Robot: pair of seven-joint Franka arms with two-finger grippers.
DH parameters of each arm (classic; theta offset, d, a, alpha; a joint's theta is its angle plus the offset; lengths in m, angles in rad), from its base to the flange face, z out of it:
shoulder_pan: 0 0.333 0 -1.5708
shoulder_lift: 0 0 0 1.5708
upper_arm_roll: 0 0.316 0.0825 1.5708
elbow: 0 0 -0.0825 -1.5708
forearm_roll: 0 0.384 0 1.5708
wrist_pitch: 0 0 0.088 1.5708
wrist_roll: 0 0.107 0 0
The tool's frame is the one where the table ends.
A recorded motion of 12 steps. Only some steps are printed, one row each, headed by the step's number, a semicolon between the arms.
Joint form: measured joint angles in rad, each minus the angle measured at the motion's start. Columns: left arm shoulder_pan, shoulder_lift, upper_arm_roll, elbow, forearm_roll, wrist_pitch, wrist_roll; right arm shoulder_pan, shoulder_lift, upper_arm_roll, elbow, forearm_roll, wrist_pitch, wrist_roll.
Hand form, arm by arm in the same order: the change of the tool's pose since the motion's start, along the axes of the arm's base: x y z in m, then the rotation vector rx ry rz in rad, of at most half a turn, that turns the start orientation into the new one. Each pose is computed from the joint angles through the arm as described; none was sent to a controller.
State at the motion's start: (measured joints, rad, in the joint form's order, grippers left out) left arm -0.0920 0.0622 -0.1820 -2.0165 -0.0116 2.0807 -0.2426; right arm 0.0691 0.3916 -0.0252 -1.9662 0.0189 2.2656 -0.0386
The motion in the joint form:
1: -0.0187 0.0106 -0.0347 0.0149 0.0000 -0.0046 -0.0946; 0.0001 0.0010 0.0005 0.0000 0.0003 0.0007 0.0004
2: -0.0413 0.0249 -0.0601 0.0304 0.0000 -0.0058 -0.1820; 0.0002 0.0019 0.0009 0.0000 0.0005 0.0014 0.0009
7: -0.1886 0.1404 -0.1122 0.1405 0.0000 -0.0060 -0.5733; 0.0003 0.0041 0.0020 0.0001 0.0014 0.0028 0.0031
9: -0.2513 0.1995 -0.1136 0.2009 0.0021 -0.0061 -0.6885; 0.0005 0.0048 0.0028 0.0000 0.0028 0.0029 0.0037
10: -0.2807 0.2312 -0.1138 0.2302 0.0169 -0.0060 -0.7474; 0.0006 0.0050 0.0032 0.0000 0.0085 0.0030 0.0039
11: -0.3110 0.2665 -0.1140 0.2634 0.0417 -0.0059 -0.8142; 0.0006 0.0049 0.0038 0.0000 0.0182 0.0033 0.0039
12: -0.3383 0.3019 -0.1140 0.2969 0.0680 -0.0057 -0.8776; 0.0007 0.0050 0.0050 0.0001 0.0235 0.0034 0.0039
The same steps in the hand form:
1: -0.0053 -0.0296 0.0009 -0.0040 0.0032 0.0413; 0.0000 0.0004 -0.0006 0.0003 0.0003 -0.0001
2: -0.0102 -0.0563 0.0003 -0.0086 0.0066 0.0810; 0.0000 0.0007 -0.0010 0.0005 0.0005 -0.0002
7: -0.0314 -0.1714 -0.0133 -0.0336 0.0413 0.2774; 0.0000 0.0014 -0.0022 0.0013 0.0013 -0.0019
9: -0.0374 -0.2111 -0.0202 -0.0431 0.0551 0.3312; -0.0001 0.0020 -0.0027 0.0025 0.0020 -0.0026
10: -0.0403 -0.2292 -0.0258 -0.0374 0.0557 0.3559; -0.0001 0.0024 -0.0028 0.0066 0.0023 -0.0064
11: -0.0429 -0.2478 -0.0322 -0.0271 0.0496 0.3834; -0.0001 0.0030 -0.0027 0.0137 0.0022 -0.0127
12: -0.0448 -0.2647 -0.0388 -0.0172 0.0412 0.4104; -0.0001 0.0039 -0.0027 0.0178 0.0023 -0.0153

